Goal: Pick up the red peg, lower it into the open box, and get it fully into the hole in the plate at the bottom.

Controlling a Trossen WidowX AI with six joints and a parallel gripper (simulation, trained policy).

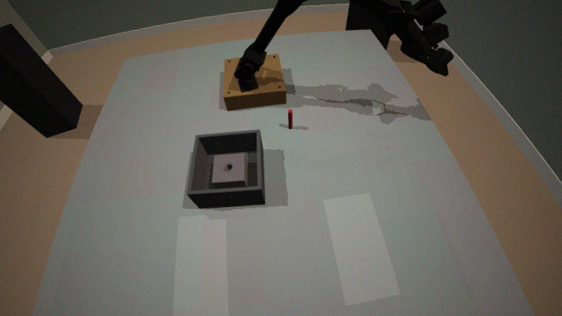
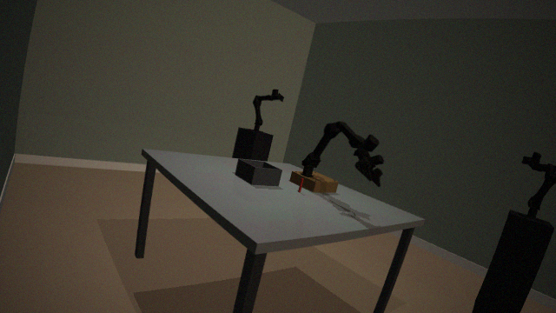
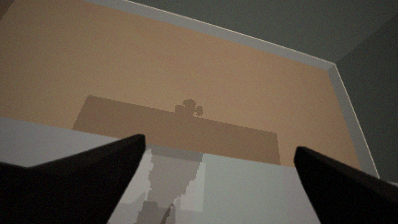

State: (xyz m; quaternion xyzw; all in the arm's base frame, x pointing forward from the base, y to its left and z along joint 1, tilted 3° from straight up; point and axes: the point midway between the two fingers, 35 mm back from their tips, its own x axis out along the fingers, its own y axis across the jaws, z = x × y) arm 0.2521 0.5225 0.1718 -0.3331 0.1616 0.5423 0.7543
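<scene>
My gripper tip is now 45 cm to the left of the red peg, 16 cm above it and 8 cm past it. The rest, counted from my gripper tip: dark box: 68 cm to the right, 17 cm below, 4 cm ahead; then plate: 68 cm to the right, 15 cm below, 4 cm ahead.
</scene>
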